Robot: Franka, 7 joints.
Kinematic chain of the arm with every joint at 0, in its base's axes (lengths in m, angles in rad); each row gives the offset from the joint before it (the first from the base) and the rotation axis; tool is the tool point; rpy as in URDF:
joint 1: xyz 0 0 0.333 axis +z
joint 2: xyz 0 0 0 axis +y
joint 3: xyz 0 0 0.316 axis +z
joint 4: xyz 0.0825 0 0 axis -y
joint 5: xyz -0.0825 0 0.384 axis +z
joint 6: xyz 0 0 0 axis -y
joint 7: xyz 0.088 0 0 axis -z
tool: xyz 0 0 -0.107 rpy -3.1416 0 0
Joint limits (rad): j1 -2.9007..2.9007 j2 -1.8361..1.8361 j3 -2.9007..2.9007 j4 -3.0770..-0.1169 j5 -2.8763..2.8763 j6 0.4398..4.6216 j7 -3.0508..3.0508
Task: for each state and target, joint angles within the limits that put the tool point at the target. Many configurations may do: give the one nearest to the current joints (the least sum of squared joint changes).
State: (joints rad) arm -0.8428 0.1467 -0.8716 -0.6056 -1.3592 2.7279 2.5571
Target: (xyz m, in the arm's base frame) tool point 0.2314 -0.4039 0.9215
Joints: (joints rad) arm -0.6037 -0.1262 -0.5757 -1.2811 -1.5881 3.2424 2.5571
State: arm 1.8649 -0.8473 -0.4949 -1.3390 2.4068 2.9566 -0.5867
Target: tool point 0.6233 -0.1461 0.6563
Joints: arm 1.9243 -1.2566 -1.1175 -1.3841 2.3513 3.0529 -0.5867
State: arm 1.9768 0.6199 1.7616 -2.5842 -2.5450 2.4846 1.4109
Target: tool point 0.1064 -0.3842 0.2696
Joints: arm 2.6362 0.1878 2.2992 -2.6656 -2.5306 2.5325 1.4109
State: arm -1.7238 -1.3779 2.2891 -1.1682 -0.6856 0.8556 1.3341
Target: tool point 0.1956 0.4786 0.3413
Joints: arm -1.1914 -0.9644 2.2550 -1.5179 -0.5726 0.4398 1.3341
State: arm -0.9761 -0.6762 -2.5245 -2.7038 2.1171 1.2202 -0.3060
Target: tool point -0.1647 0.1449 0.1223
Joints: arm -1.5810 -0.5143 -2.9007 -3.0770 2.1394 1.2959 -0.3060
